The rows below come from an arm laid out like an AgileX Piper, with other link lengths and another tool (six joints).
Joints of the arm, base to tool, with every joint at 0 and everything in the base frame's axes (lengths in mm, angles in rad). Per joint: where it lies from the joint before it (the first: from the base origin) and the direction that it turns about. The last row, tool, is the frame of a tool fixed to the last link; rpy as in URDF.
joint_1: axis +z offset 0 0 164.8
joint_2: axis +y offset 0 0 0
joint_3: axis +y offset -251.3 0 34.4
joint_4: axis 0.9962 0 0.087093 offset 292.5 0 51.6
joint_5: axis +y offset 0 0 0
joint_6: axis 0.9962 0 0.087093 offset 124.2 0 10.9
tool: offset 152.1 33 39.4 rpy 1.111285 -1.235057 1.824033
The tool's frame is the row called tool.
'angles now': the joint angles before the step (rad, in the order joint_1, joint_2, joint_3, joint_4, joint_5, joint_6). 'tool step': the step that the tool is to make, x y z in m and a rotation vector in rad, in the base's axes. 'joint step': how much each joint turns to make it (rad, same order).
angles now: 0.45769, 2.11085, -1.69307, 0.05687, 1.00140, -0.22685
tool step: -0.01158, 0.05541, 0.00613, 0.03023, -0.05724, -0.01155
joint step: 0.12429, 0.00001, -0.00003, -0.04566, -0.06923, 0.15417
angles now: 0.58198, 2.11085, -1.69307, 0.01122, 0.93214, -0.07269
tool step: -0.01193, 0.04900, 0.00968, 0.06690, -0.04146, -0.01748
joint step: 0.09211, 0.00002, -0.00002, -0.01121, -0.07351, 0.11982
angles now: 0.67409, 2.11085, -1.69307, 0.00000, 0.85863, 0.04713
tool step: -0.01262, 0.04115, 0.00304, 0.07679, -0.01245, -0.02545
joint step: 0.06856, 0.01512, 0.00002, 0.01197, -0.07504, 0.09773
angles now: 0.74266, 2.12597, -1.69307, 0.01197, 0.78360, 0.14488
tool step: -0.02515, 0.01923, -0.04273, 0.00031, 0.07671, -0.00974
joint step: 0.04356, 0.08105, -0.00004, 0.04017, -0.02674, 0.04081
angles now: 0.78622, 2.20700, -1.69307, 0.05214, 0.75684, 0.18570
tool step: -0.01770, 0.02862, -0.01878, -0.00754, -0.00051, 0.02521
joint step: 0.06576, 0.07207, -0.05530, -0.02937, -0.01307, 0.05666
